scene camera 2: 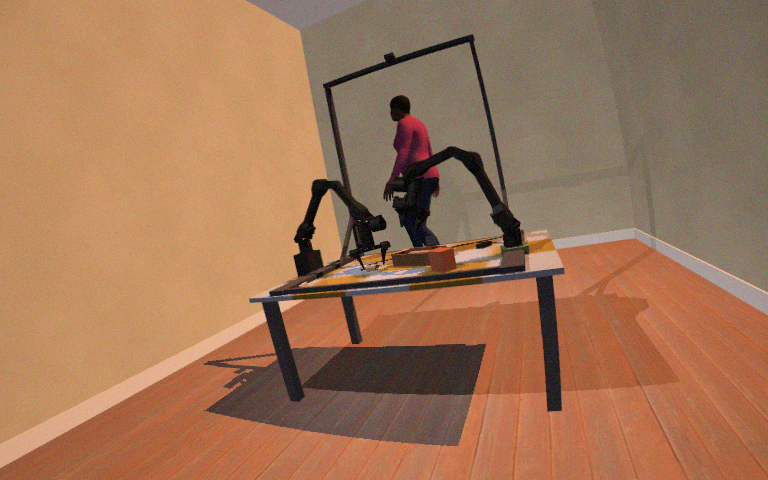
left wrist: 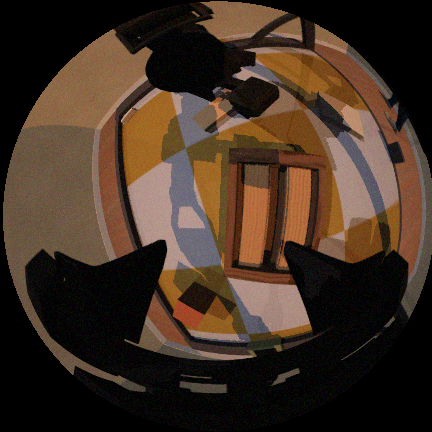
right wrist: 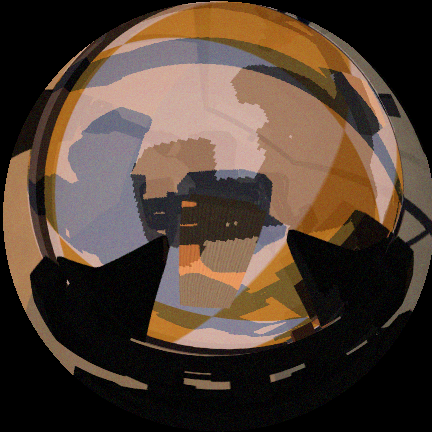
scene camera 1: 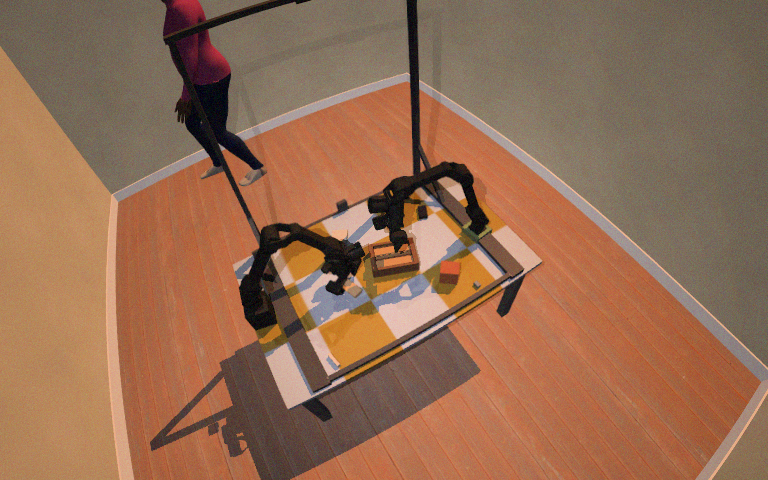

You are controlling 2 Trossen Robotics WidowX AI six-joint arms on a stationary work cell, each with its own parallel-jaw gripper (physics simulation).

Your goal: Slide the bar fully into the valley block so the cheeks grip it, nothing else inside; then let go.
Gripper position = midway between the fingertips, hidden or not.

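Labels:
There is a bar [right wrist: 217, 236] resting on the table. My left gripper [scene camera 2: 409, 229], meanwhile, is open and holds nothing.

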